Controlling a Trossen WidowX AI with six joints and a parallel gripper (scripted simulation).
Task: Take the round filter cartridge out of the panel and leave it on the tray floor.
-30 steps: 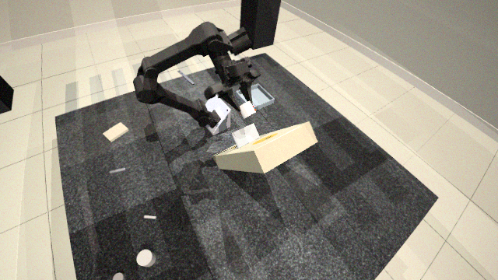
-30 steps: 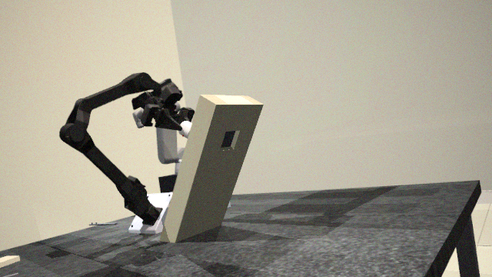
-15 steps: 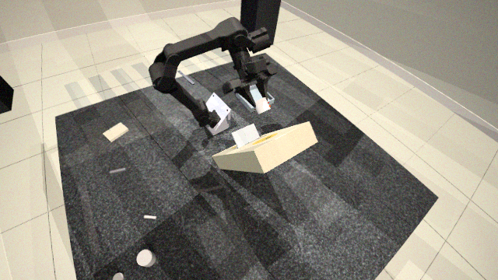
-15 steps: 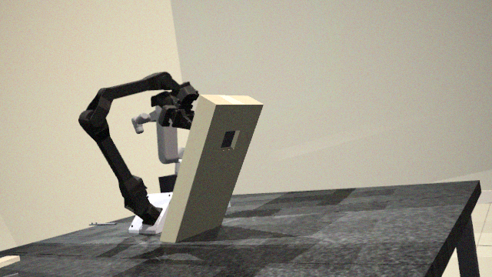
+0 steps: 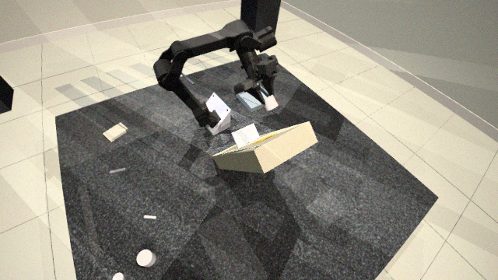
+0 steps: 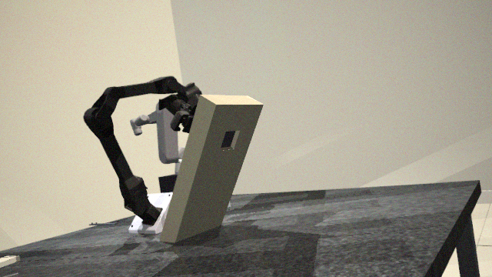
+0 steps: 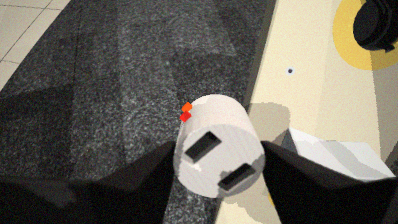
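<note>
Now: the light blue tray 28 cm behind my gripper tip, 17 cm to the left of it and 26 cm below it. Round my gripper tip: round filter cartridge: right at my gripper tip; peg: 6 cm ahead, 51 cm to the right, 27 cm below; pale disc: 18 cm ahead, 56 cm to the right, 25 cm below.
</note>
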